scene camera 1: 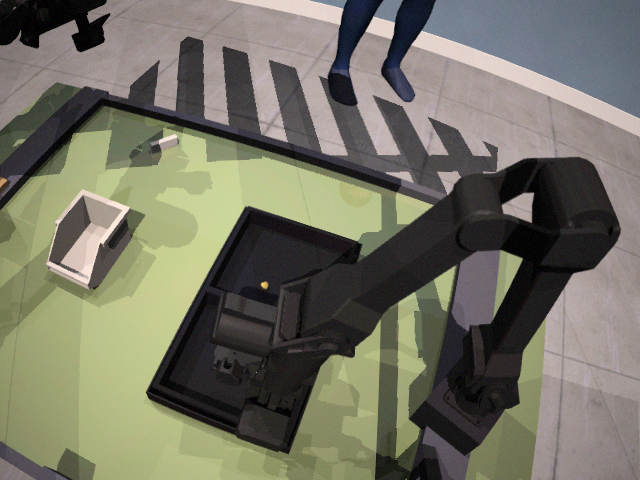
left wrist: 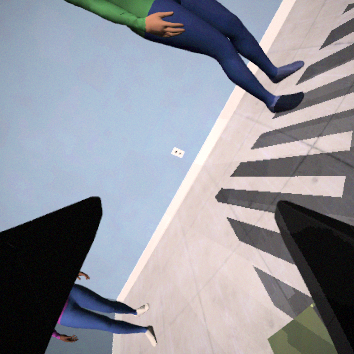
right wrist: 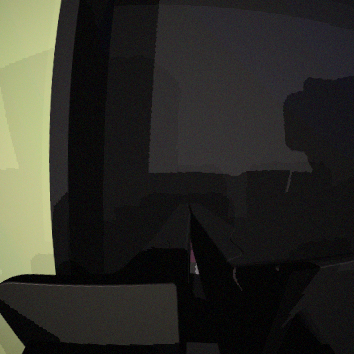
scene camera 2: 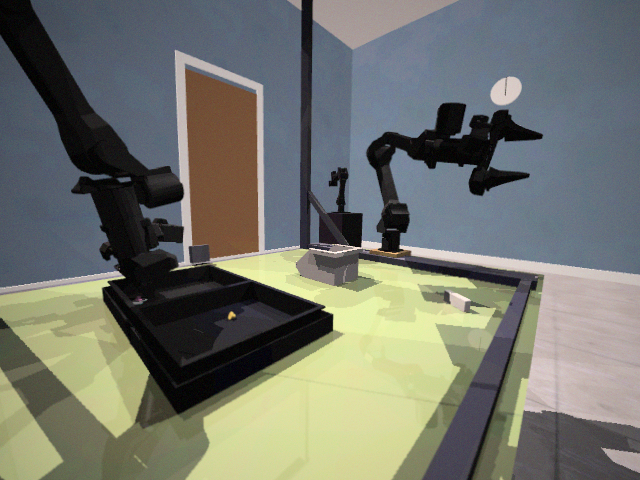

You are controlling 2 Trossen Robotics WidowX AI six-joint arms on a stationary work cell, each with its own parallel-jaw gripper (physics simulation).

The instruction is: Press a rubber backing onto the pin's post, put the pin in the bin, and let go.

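Seen in the pictures: left gripper, fingertip midpoint: (left wrist: 189,207) (scene camera 2: 536,155); right gripper, fingertip midpoint: (scene camera 1: 259,401) (right wrist: 187,211) (scene camera 2: 151,297); left arm's base, origin of the base link: (scene camera 2: 390,250); right arm's base, origin of the base link: (scene camera 1: 472,397).
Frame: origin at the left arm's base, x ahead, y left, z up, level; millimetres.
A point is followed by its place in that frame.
A small white pin with a pink part (scene camera 2: 138,299) {x 696, y -91, z -22 mm} (right wrist: 192,256) {x 694, y -95, z -18 mm} shows in slivers at the right gripper's fingers, low in the black tray (scene camera 1: 187,330) {x 541, y -55, z -1 mm} (scene camera 2: 258,356) {x 637, y 213, z -14 mm}; the arm hides it in scene camera 1. A small yellow piece, which looks like the rubber backing (scene camera 1: 264,284) {x 604, y 80, z -18 mm} (scene camera 2: 231,315) {x 606, y 86, z -20 mm}, lies on the tray floor in the other compartment. The pale open bin (scene camera 1: 87,242) {x 288, y 21, z -27 mm} (scene camera 2: 336,271) {x 348, y 67, z 0 mm} stands apart from the tray. My right gripper (right wrist: 187,211) {x 675, y -100, z -26 mm} points down into the tray, its fingertips together, with nothing seen held. My left gripper (scene camera 2: 535,156) {x 81, y 370, z 256 mm} (left wrist: 189,207) {x 81, y 370, z 256 mm} is wide open and empty, high above the table.
The tray's raised walls and divider (scene camera 2: 248,285) {x 543, y 26, z 0 mm} surround the right gripper. A small white block (scene camera 1: 168,142) {x 285, y 301, z -17 mm} (scene camera 2: 457,300) {x 286, y 302, z -18 mm} lies on the green table top near the dark frame rail (scene camera 1: 258,142) {x 450, y 384, z -17 mm} (scene camera 2: 485,382) {x 511, y 397, z -12 mm}. People stand on the floor beyond the table.
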